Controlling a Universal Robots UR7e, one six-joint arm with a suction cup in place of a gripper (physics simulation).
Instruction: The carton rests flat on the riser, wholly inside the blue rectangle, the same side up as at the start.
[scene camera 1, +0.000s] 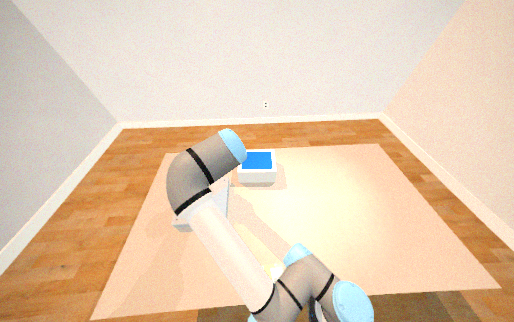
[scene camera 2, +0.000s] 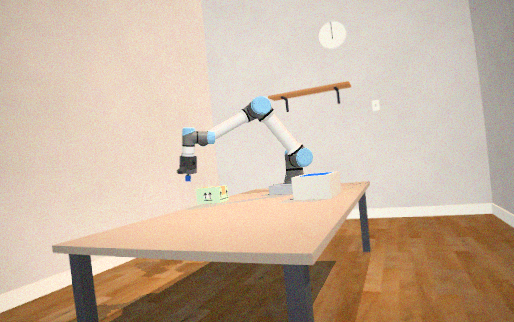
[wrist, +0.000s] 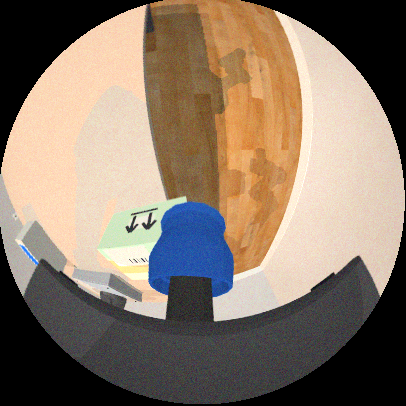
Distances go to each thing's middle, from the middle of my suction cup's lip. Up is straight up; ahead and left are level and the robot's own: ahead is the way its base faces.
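Labels:
My suction cup: 120 mm past carton (wrist: 129, 236), 90 mm to the right of it, 110 mm above it. White riser (scene camera 2: 327, 185), from my suction cup: 750 mm to the left, 100 mm behind, 100 mm below.

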